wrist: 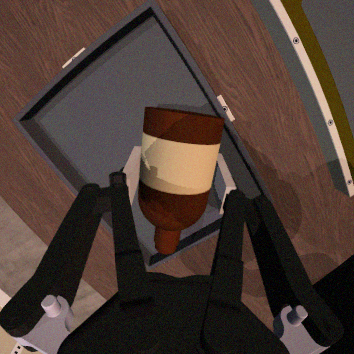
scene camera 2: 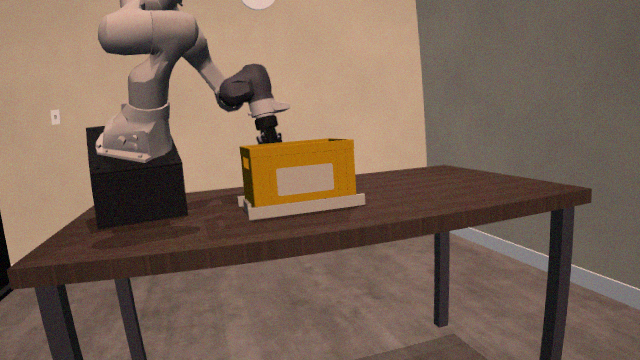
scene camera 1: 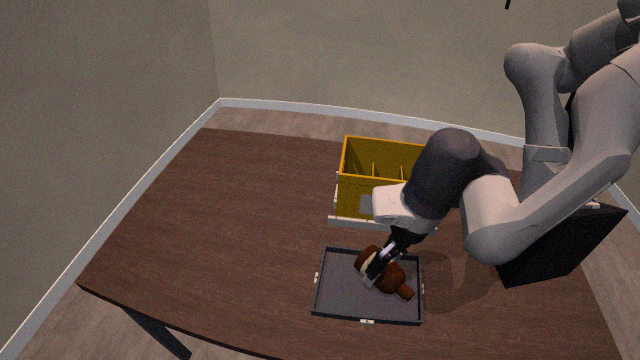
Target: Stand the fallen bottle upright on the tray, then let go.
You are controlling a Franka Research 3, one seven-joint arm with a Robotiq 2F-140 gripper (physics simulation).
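The brown bottle [scene camera 1: 392, 278] [wrist: 182, 131] with a cream label lies on its side in the dark grey tray [scene camera 1: 320, 280] [wrist: 85, 60]. In scene camera 1 its neck points to the tray's front right corner and its base to the back. My gripper [scene camera 1: 377, 272] [wrist: 176, 160] reaches down over the tray, with one pad against each side of the bottle around the label and shoulder. It is shut on the bottle, which is still lying low in the tray. In scene camera 2 the crate hides the fingertips, and the bottle and the tray do not show.
A yellow crate [scene camera 1: 352, 197] [scene camera 2: 302, 150] [wrist: 345, 97] with inner dividers stands behind the tray, inside a white strip border [scene camera 1: 345, 222] [scene camera 2: 310, 207] [wrist: 320, 95]. The arm's black base block [scene camera 1: 560, 250] [scene camera 2: 140, 195] is to the right in scene camera 1.
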